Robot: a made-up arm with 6 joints.
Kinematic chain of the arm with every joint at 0, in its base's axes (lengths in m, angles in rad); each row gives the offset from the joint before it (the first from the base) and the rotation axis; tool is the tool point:
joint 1: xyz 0 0 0.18 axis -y
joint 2: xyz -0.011 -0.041 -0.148 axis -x
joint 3: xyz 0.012 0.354 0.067 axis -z
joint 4: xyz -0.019 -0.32 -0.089 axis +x
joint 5: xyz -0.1 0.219 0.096 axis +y
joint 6: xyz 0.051 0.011 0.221 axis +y
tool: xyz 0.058 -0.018 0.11
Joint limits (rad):
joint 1: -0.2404..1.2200
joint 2: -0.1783..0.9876
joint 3: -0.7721..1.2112
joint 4: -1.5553..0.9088
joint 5: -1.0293..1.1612
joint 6: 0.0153..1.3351
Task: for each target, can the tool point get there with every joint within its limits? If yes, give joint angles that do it. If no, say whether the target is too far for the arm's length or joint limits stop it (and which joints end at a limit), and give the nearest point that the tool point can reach.
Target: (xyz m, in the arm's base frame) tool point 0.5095 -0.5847 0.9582
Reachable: no: joint limits stop it (at a limit: joint 2, joint 3, joint 4, joint 6) | nearest point 0.2212 -0.2004 0.5179 | short by 0.652 m
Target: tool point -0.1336 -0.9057 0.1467
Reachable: no: joint limits stop it (at a limit: joint 1, joint 2, joint 4, joint 5, joint 6) | nearest point -0.1750 -0.3336 0.2031 | short by 0.576 m
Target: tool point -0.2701 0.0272 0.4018
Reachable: yes | joints 0.0549 0.0400 0.6835 0.7209 -0.2731 1.0719
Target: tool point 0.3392 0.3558 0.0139
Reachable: yes | joints 0.8929 0.8653 -0.4525 -0.5196 0.2502 0.5705
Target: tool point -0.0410 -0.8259 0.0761
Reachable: no: joint limits stop it (at a limit: joint 1, joint 2, joint 4, joint 5, joint 6) | nearest point -0.1823 -0.3319 0.1841 | short by 0.525 m
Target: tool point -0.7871 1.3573 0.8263
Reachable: no: too far | nearest point -0.4769 0.5604 0.4050 | short by 0.953 m
